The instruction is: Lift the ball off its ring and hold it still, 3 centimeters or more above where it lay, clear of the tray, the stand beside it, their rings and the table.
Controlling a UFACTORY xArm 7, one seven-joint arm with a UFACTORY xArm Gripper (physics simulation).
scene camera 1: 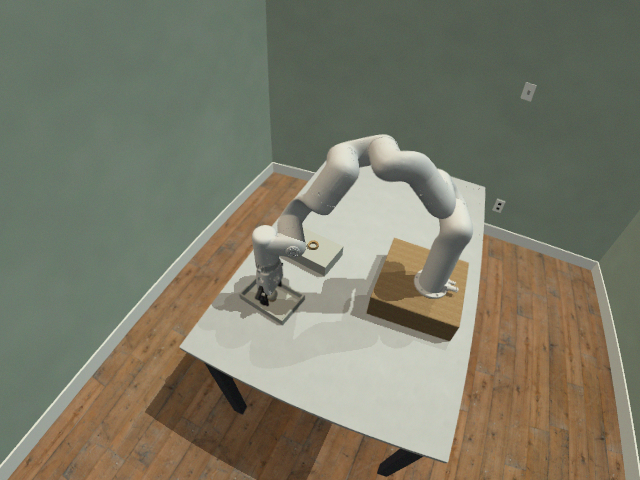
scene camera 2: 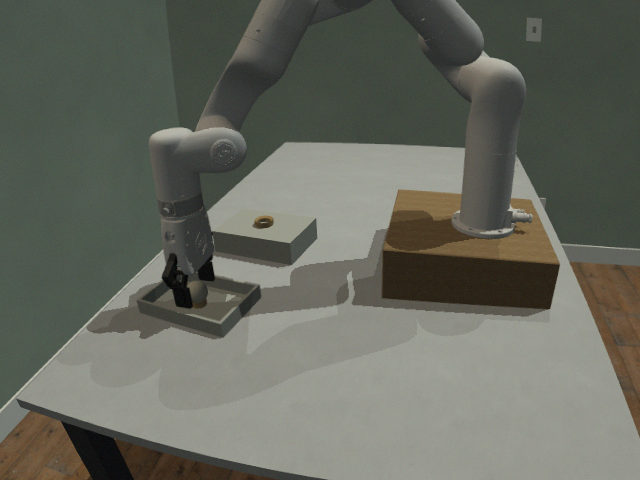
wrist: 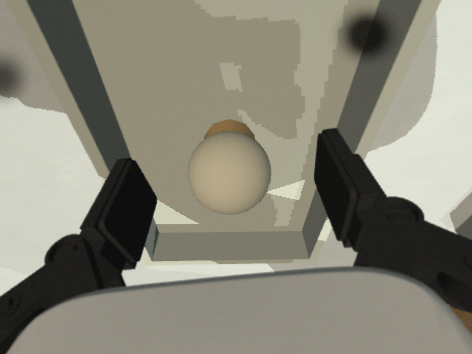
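Note:
The pale beige ball rests on its brown ring inside the shallow grey tray. Most of that ring is hidden under the ball. My gripper is open and points down, with its fingers low at the tray. In the wrist view the ball shows between the two black fingers, a little towards the top of the frame, with a gap on each side. In scene camera 2 the near finger partly overlaps the ball's left side.
A pale box-shaped stand with an empty gold-brown ring on top is beyond the tray. The tray walls rise around the ball. The arm's wooden base block sits to the right on the table.

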